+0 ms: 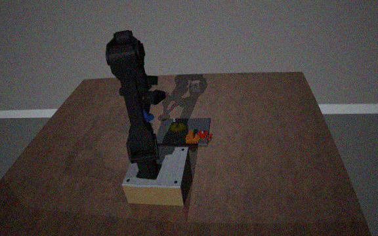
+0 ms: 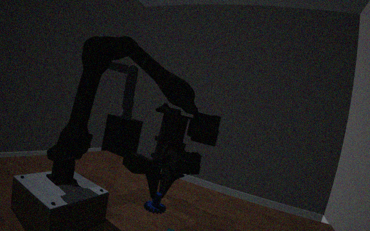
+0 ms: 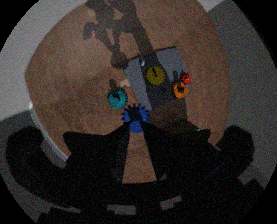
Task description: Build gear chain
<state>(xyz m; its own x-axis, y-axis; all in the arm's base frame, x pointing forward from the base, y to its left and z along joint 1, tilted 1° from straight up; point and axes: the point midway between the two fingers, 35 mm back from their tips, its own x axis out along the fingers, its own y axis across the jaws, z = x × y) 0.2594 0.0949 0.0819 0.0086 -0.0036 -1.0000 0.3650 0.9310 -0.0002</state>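
My gripper tip is 17 cm to the left of the orange gear and 10 cm above it. From my gripper tip the other things lie so: red gear (3 cm ahead, 21 cm to the right, 11 cm below); blue gear (1 cm below); teal gear (4 cm ahead, 4 cm to the left, 11 cm below).
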